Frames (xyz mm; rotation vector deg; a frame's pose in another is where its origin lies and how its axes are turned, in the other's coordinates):
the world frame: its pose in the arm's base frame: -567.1 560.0 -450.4 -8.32 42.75 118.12
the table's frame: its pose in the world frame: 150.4 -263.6 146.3 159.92 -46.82 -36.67
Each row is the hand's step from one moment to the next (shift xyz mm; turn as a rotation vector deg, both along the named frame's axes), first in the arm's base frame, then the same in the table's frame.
Working: the arm's base frame: its pose in the table's frame: -932.8 300.3 454.6 -86.48 -99.00 43.78

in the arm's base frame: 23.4 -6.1 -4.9 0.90 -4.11 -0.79
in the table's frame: -1.1 22.2 10.7 -1.76 0.29 3.89
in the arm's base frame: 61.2 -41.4 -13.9 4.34 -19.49 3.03
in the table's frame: -16.4 54.4 49.3 -13.91 1.55 14.56
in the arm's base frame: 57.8 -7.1 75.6 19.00 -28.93 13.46
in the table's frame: -69.8 57.5 -30.3 -28.82 14.89 18.07
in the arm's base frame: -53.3 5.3 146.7 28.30 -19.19 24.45
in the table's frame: -113.4 -49.3 -95.4 -32.88 25.69 5.07
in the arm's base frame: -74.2 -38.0 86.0 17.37 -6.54 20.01
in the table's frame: -87.0 -77.3 -28.2 -21.28 16.61 -4.00
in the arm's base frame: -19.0 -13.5 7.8 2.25 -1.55 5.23
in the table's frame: -12.8 -20.6 4.0 -5.32 2.10 -1.47
